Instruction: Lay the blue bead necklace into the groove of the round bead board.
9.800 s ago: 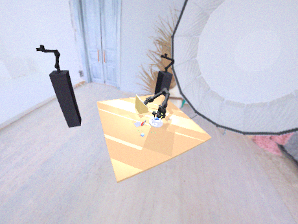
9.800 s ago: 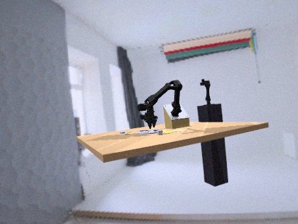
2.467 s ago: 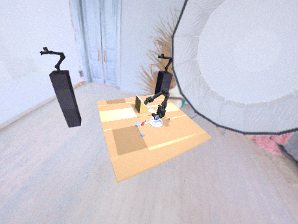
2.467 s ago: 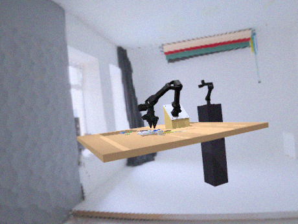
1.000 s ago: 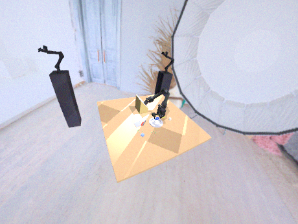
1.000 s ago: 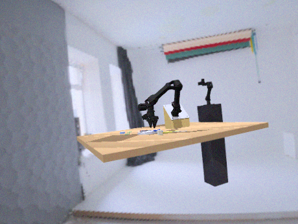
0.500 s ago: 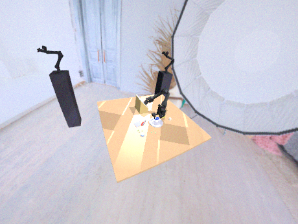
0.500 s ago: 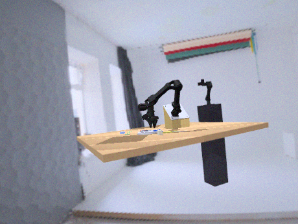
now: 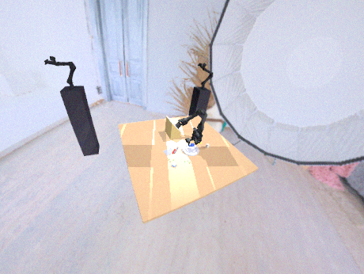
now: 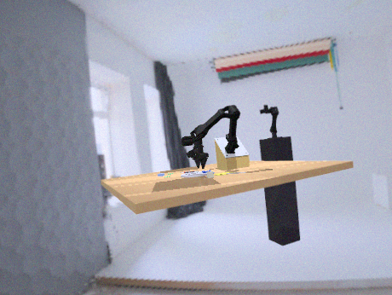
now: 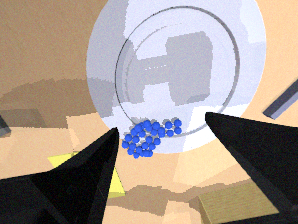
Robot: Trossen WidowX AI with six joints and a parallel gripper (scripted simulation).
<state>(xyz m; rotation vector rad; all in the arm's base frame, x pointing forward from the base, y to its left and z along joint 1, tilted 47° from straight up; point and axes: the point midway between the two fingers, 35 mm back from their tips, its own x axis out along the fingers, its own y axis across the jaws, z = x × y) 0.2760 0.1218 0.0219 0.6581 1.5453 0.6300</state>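
Now: gripper tip 3 cm to the left of the round bead board, 3 cm short of it and 3 cm above it. Round my gripper tip: yellow flat piece 13 cm to the left, 10 cm behind, 4 cm below; red-and-grey object 21 cm to the right, 4 cm below; white cylinder 21 cm to the left, 3 cm ahead, 2 cm below.
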